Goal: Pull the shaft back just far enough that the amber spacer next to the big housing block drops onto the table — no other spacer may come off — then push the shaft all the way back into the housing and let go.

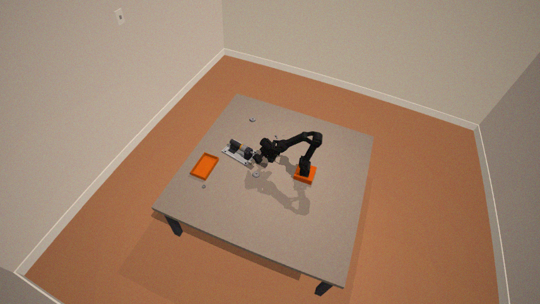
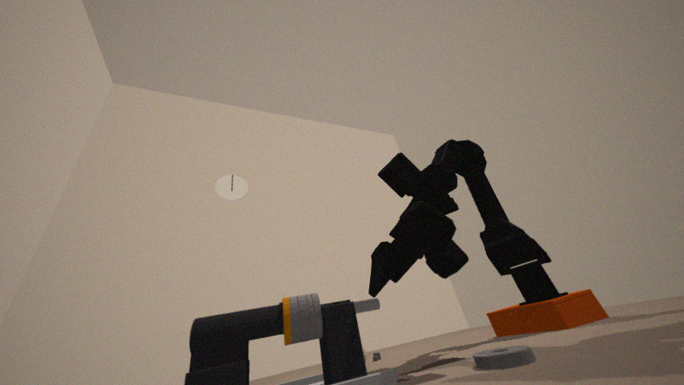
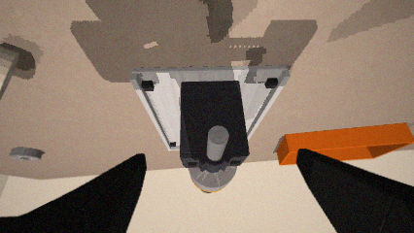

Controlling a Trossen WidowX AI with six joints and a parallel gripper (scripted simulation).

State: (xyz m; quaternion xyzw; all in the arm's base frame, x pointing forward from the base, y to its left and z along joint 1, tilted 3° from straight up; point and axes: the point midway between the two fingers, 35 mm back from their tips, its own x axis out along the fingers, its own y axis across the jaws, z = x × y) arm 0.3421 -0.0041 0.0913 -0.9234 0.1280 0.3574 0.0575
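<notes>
Now: the grey shaft 80 mm ahead of my gripper tip, 20 mm to the right of it and 20 mm below it. From my gripper tip the other things lie so: amber spacer 120 mm ahead, 40 mm to the right, 20 mm below; orange tray 330 mm ahead, 170 mm to the left, 90 mm below; grey ring 110 mm to the left, 90 mm below, 40 mm behind.
</notes>
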